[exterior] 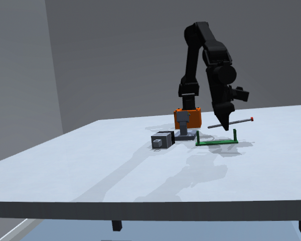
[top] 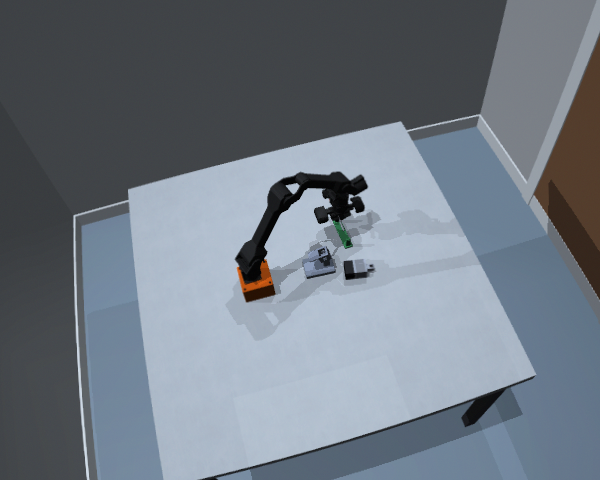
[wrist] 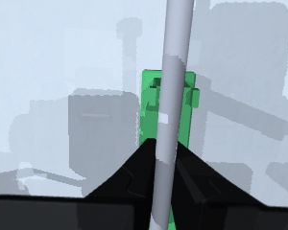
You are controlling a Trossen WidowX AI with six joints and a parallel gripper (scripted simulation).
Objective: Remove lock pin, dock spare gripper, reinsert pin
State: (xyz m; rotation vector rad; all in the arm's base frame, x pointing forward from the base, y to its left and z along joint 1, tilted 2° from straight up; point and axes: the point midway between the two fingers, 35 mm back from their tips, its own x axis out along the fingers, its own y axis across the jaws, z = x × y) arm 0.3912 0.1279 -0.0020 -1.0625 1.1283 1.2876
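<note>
Now: gripper tip 4 cm to the left of the green rack and 2 cm above it. The rest, counted from my gripper tip: grey mount (13 cm behind, 15 cm to the right, 1 cm above); dark spare gripper (22 cm to the right, 2 cm below).
</note>
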